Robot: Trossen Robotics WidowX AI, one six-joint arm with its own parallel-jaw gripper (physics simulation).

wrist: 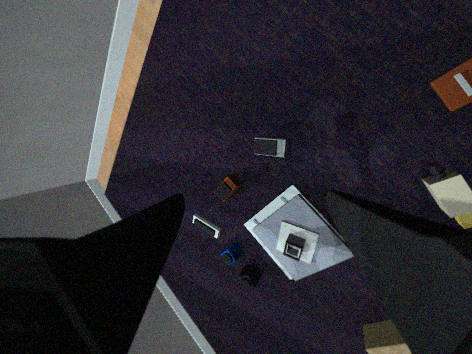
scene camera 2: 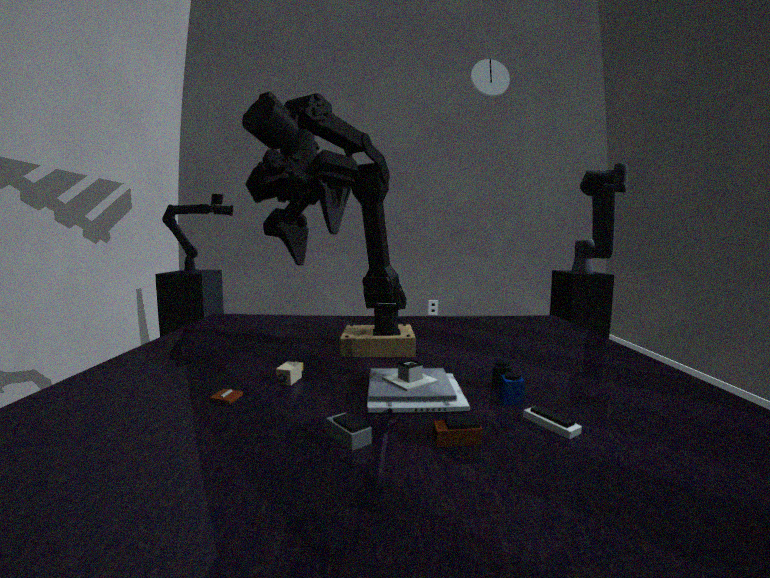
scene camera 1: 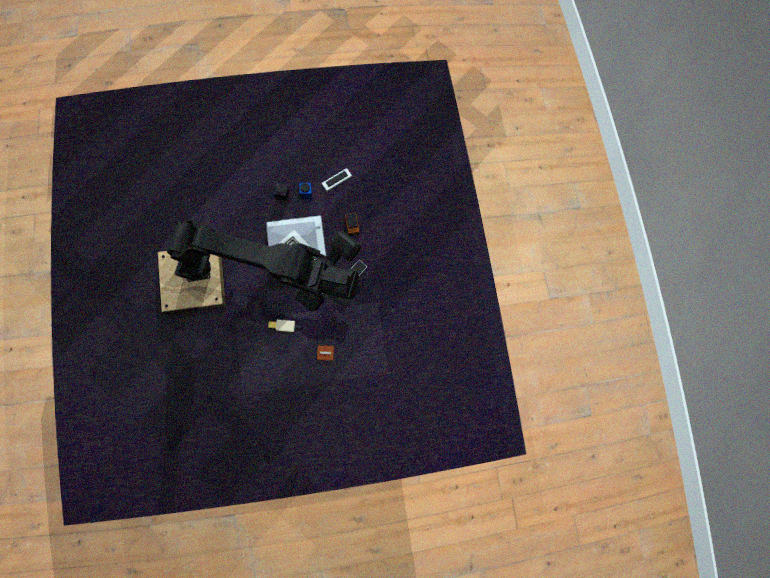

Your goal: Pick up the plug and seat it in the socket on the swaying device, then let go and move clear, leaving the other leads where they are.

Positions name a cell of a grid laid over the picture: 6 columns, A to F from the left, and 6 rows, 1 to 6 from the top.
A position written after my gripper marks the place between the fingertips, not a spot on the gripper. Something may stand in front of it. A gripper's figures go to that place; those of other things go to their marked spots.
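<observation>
My gripper (scene camera 2: C3) is at 53 cm from the lens, a blue lead (scene camera 2: D5) at 64 cm from the lens. My gripper is thus nearer to the lens than the blue lead.
</observation>
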